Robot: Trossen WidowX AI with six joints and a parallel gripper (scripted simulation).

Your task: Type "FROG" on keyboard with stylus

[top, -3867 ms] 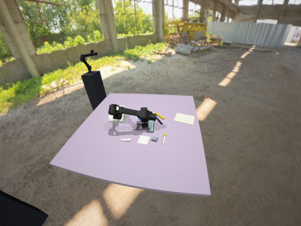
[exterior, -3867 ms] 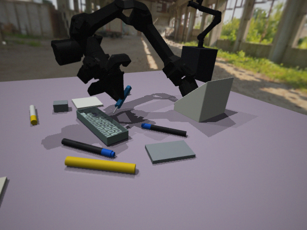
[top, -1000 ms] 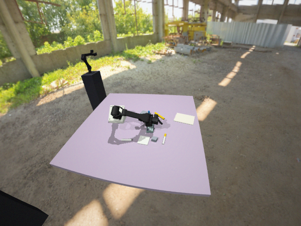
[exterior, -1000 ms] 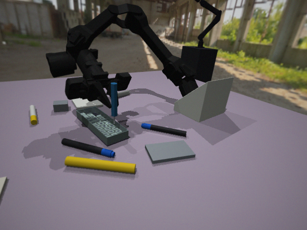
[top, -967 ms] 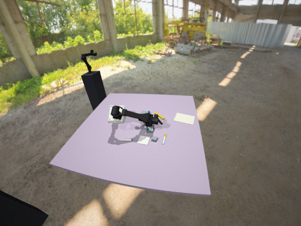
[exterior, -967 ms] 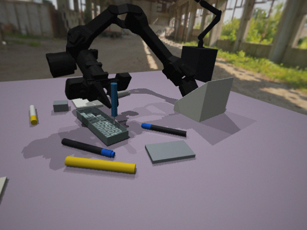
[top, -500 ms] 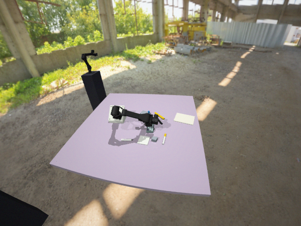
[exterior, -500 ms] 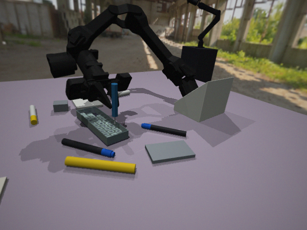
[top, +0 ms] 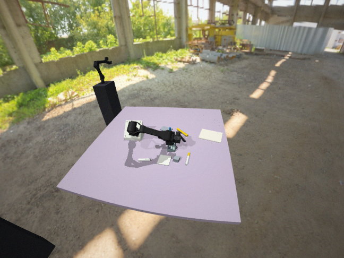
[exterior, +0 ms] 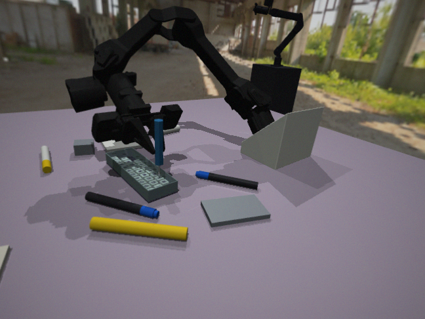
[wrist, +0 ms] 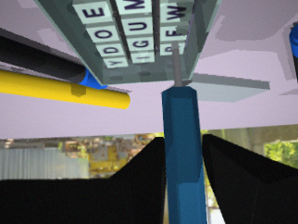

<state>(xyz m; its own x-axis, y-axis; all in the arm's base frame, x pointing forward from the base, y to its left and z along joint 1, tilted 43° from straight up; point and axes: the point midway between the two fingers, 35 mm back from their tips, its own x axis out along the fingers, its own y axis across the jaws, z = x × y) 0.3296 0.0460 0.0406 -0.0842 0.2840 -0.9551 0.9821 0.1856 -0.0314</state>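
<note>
Right now my gripper tip is 12 cm to the right of the yellow cylinder, 8 cm short of it and 7 cm above it. The rest, counted from my gripper tip: small grey block 22 cm to the right, 11 cm ahead, 6 cm below; flat grey slab 15 cm to the left, 9 cm behind, 7 cm below; blue stylus 1 cm below.
</note>
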